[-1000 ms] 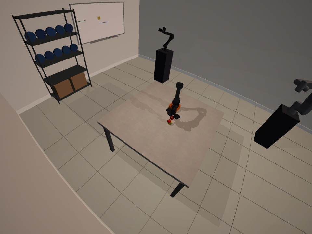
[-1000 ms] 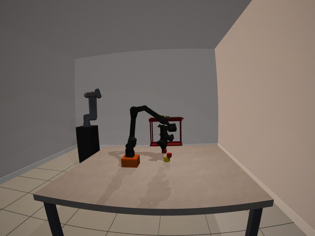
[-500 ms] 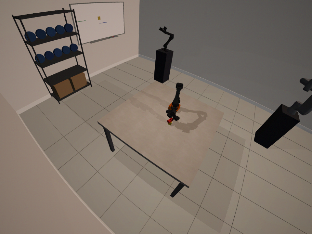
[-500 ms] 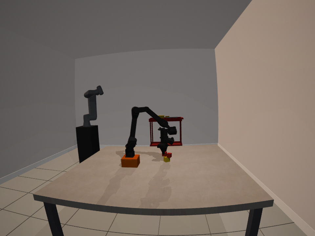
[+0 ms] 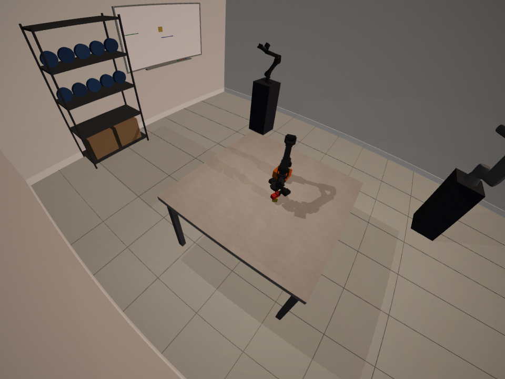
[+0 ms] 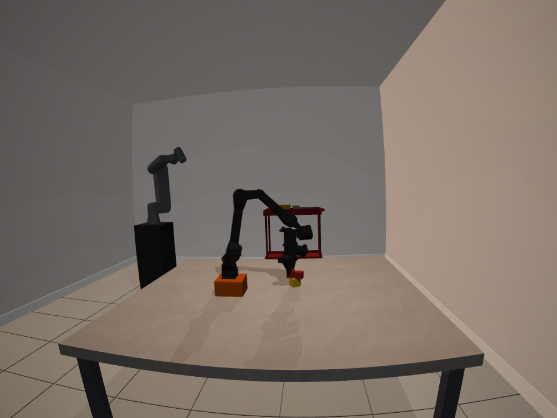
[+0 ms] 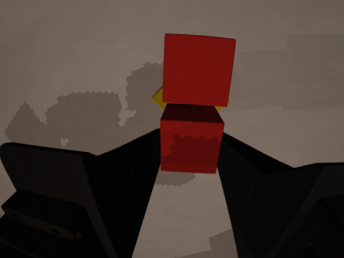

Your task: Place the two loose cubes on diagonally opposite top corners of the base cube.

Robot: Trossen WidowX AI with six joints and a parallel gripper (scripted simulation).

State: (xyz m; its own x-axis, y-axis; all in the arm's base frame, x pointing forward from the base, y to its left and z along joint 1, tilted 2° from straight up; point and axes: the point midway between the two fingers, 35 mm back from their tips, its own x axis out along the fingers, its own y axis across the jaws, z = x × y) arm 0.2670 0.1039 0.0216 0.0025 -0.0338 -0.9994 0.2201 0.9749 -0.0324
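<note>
Right now my gripper tip is 40 mm above the yellow base cube and 20 mm short of it.
</note>
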